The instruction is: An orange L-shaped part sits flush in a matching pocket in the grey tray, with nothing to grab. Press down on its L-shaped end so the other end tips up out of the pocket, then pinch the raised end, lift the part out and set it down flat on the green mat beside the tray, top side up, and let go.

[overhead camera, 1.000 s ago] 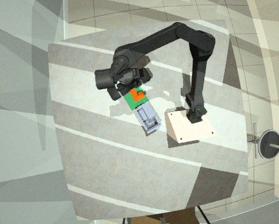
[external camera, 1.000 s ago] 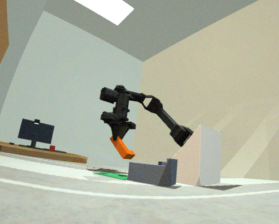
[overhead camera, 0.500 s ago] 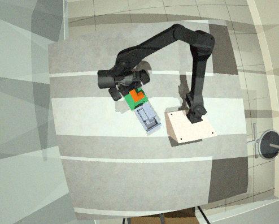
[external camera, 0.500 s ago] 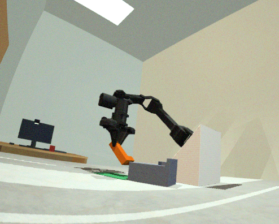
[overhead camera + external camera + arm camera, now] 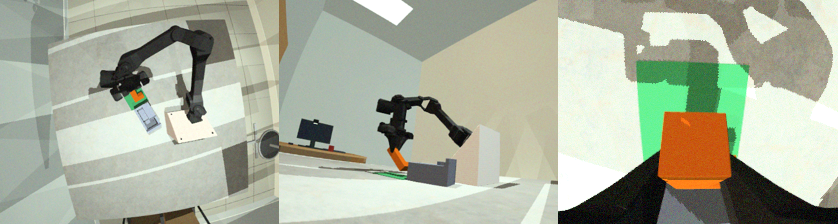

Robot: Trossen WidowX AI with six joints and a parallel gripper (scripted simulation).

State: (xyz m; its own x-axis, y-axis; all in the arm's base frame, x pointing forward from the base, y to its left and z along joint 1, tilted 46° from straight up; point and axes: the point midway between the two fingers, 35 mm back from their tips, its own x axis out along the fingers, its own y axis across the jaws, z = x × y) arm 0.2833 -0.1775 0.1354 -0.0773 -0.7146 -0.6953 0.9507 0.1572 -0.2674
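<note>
Now: the orange L-shaped part 30 mm to the left of my gripper tip, 30 mm below it and 20 mm behind it.
</note>
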